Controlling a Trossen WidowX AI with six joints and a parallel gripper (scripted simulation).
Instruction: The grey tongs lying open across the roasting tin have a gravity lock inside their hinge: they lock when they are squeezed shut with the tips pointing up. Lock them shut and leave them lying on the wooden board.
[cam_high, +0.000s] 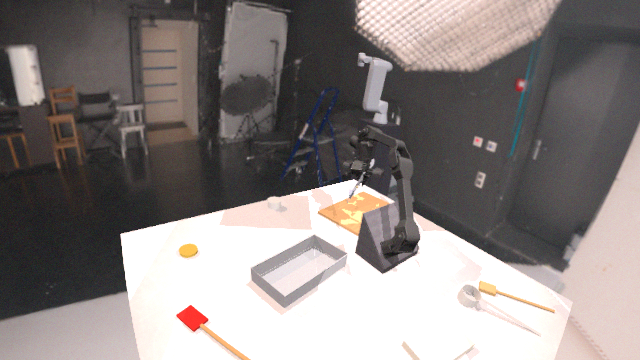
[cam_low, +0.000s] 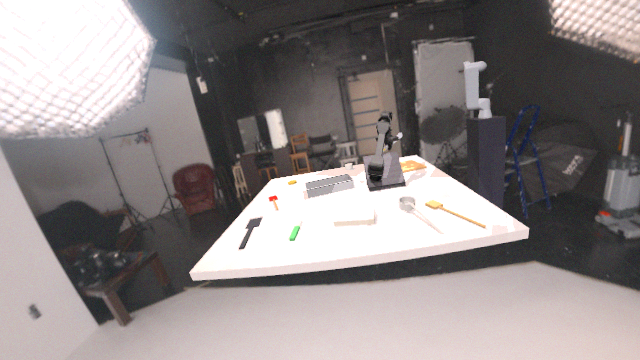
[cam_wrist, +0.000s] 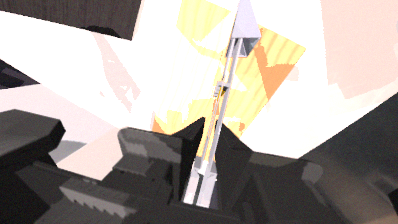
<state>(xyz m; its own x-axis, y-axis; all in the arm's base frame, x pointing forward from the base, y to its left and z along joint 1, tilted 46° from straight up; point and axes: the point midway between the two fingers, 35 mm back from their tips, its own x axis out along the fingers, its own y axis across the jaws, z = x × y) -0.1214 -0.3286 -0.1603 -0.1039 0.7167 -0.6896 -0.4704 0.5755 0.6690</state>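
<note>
The wooden board is 4 cm behind my gripper tip, 1 cm to the right of it and 14 cm below it. Round my gripper tip: yellow disc 77 cm ahead, 2 cm to the right, 14 cm below; beige block 26 cm ahead, 71 cm to the left, 14 cm below; grey roasting tin 44 cm ahead, 24 cm to the left, 12 cm below.
</note>
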